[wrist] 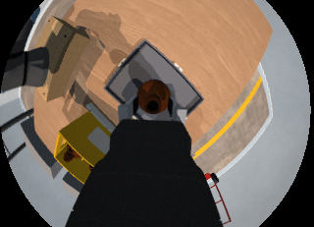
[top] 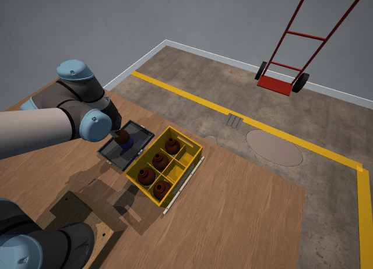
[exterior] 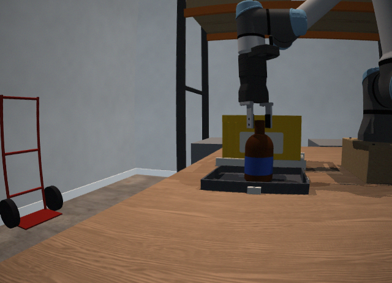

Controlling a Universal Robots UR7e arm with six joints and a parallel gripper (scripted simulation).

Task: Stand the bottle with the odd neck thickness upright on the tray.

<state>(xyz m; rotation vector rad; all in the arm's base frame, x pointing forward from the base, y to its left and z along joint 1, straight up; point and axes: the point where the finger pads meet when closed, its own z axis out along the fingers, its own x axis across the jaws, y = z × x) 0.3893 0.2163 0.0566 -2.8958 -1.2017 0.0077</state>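
The dark tray is 15 cm below my hand. Round my hand: glass bottle: 34 cm to the right, 7 cm below, 7 cm behind; then yellow crate: 29 cm to the right, 7 cm below, 2 cm ahead.
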